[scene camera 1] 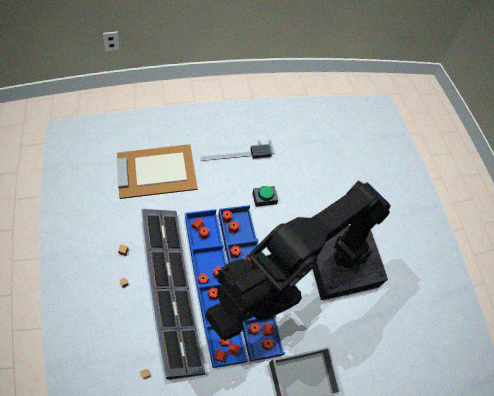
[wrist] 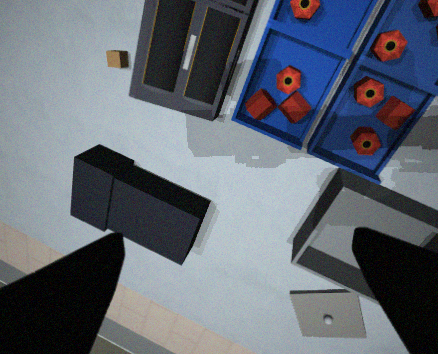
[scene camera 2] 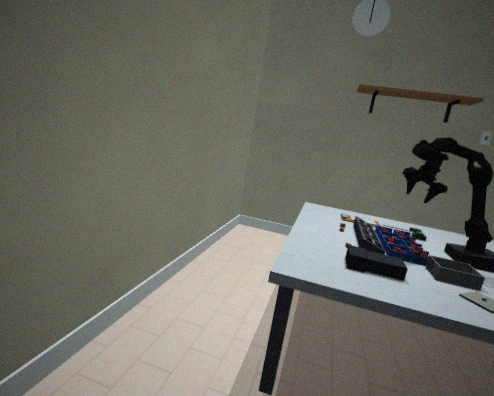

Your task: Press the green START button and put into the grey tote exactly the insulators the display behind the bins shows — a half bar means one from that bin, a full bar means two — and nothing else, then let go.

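My gripper [scene camera 2: 418, 197] [wrist: 239, 241] is open and empty, high above the table; its tips are hidden in scene camera 1. The green START button [scene camera 1: 266, 192] stands on a dark base behind the bins. Red insulators [scene camera 1: 203, 278] [wrist: 288, 80], some upright and some on their sides, lie in two rows of blue bins [scene camera 1: 207, 260] [wrist: 280, 45]; the arm hides several compartments. The dark display [scene camera 1: 185, 375] [wrist: 170, 102] has paired windows with short white marks between them; no lit bars can be made out. The grey tote [scene camera 1: 334, 370] [scene camera 2: 452, 272] [wrist: 315, 220] shows no insulator in its visible part.
A long black box [scene camera 2: 375, 262] [wrist: 145, 215] stands near the display's end. A beige plate with a knob [scene camera 2: 477, 300] [wrist: 342, 317] lies beside the tote. Small wooden cubes [scene camera 1: 123, 249] [wrist: 117, 59] lie beyond the display. A clipboard [scene camera 1: 160, 190] and a caliper [scene camera 1: 261, 151] lie farther off.
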